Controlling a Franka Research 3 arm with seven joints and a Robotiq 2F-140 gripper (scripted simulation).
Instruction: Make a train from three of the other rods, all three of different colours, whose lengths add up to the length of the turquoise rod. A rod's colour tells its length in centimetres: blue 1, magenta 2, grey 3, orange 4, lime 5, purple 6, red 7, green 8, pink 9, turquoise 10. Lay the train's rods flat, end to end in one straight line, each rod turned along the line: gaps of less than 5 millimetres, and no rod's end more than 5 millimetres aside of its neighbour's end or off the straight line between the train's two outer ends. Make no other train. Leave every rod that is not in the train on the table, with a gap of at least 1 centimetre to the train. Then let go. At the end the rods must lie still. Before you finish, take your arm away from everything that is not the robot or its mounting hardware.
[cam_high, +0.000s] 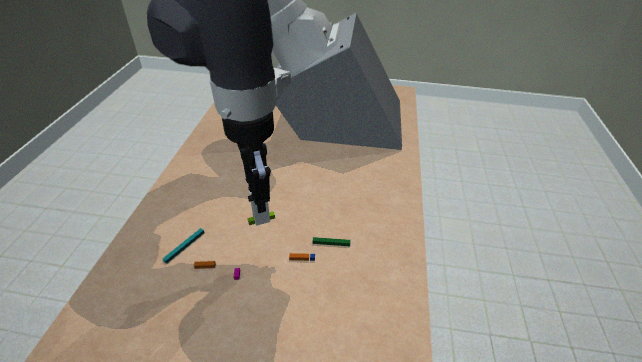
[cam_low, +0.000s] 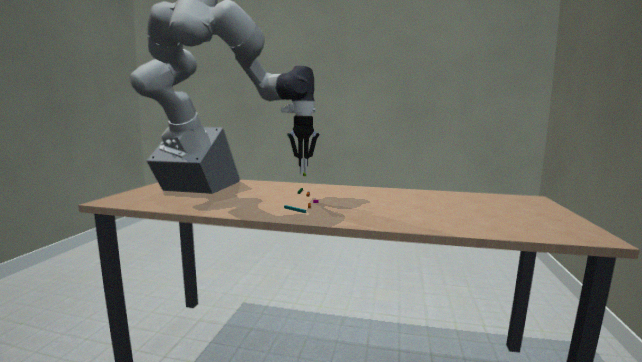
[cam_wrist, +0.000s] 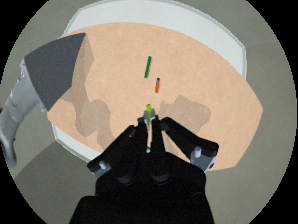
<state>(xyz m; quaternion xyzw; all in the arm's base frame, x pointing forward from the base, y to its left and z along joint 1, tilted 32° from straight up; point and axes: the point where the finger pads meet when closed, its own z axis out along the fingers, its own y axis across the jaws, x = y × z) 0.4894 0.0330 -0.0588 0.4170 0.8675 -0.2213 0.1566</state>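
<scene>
My hand is 130 mm above the blue rod, 100 mm to the right of it and 10 mm past it. Round my hand: green rod: 130 mm below, 120 mm to the left, 60 mm behind; then magenta rod: 130 mm below, 70 mm ahead, 30 mm to the right; then lime rod: 30 mm below.
</scene>
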